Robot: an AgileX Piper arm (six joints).
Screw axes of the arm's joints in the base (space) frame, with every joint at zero. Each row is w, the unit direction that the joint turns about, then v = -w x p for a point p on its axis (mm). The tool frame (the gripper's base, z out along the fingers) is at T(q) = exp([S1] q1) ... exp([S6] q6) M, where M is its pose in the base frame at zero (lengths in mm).
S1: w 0 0 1 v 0 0 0
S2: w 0 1 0 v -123 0 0
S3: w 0 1 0 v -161.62 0 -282.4
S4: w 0.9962 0 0.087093 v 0 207.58 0
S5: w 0 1 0 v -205.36 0 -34.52
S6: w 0.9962 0 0.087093 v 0 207.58 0
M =
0.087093 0 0.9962 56.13
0 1 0 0
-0.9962 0 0.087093 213.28
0 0 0 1
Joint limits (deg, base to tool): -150..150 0..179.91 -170..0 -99.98..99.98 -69.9..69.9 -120..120
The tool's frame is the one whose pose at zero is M.
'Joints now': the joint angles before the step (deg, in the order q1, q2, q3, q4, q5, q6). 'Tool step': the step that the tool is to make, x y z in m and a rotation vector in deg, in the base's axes. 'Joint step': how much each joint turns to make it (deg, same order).
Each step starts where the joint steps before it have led.
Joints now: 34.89 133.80 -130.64 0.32 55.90 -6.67
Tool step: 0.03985 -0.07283 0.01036 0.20 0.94 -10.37
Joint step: -9.01 -0.01 -2.52 -0.32 3.23 1.66
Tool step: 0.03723 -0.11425 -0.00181 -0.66 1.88 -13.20
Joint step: -13.19 0.00 0.01 -0.01 1.98 0.01
